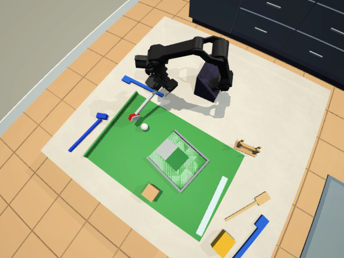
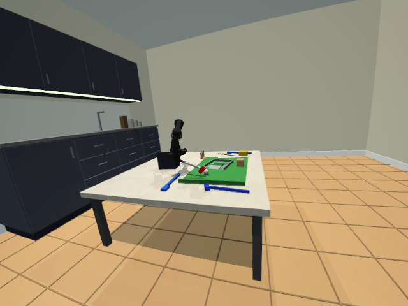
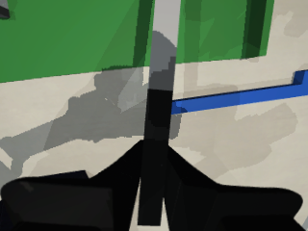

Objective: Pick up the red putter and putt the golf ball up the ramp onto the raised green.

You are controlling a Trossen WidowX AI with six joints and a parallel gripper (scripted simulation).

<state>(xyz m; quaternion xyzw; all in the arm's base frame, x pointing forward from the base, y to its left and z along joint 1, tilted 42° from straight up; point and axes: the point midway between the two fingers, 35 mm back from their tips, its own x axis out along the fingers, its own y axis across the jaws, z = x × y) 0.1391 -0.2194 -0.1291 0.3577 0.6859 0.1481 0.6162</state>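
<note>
The red putter is 11 cm ahead of my gripper tip, 3 cm to the right of it and 1 cm below it. Also, from my gripper tip: white golf ball (23 cm ahead, 8 cm below); then tan block (52 cm ahead, 20 cm to the left, 7 cm below); then green mat (33 cm ahead, 16 cm to the left, 10 cm below).
</note>
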